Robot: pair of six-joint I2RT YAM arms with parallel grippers.
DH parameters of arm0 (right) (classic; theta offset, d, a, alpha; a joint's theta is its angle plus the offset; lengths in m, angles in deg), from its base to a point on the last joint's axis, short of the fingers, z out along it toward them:
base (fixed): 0 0 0 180
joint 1: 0 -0.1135 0.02 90
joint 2: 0 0 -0.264 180
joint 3: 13.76 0 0.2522 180
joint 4: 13.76 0 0.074 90
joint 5: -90 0 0 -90
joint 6: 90 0.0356 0 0
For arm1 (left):
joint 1: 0 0.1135 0.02 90
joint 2: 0 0 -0.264 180
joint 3: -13.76 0 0.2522 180
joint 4: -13.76 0 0.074 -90
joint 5: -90 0 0 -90
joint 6: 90 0.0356 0 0
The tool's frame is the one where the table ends.
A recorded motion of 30 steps. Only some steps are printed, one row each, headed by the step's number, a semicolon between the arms.
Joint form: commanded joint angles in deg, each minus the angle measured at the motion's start. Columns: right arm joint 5, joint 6, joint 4, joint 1, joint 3, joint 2; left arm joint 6, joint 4, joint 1, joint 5, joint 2, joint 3.
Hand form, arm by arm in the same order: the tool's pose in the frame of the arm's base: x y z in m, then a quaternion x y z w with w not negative. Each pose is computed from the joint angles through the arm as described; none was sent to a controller.
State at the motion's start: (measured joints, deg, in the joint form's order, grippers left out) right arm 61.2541 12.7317 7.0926 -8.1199 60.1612 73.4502; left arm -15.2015 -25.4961 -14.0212 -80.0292 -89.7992 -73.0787
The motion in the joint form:
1: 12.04 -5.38 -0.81 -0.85 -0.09 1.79; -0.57 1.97 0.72 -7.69 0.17 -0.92
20: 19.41 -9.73 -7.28 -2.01 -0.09 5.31; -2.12 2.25 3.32 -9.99 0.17 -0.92
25: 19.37 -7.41 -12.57 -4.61 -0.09 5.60; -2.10 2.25 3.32 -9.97 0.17 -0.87
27: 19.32 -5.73 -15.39 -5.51 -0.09 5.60; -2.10 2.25 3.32 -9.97 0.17 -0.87
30: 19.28 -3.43 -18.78 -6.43 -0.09 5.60; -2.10 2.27 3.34 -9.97 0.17 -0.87
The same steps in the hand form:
1: 0.2745 0.0778 0.3318 -0.34547 0.65819 0.55238 0.37724; 0.3118 -0.1103 0.3216 0.28334 0.65748 -0.68346 0.14254
20: 0.2847 0.0865 0.3255 -0.41586 0.59397 0.57275 0.38239; 0.3156 -0.0959 0.3228 0.26782 0.65434 -0.69288 0.14151
25: 0.2835 0.1001 0.3311 -0.43837 0.57171 0.57583 0.38652; 0.3156 -0.0959 0.3225 0.26759 0.65452 -0.69282 0.14141
27: 0.2827 0.1047 0.3350 -0.44594 0.56242 0.57694 0.38983; 0.3156 -0.0959 0.3225 0.26759 0.65452 -0.69282 0.14141
30: 0.2818 0.1094 0.3396 -0.45283 0.55262 0.57888 0.39301; 0.3157 -0.0958 0.3226 0.26759 0.65452 -0.69277 0.14165

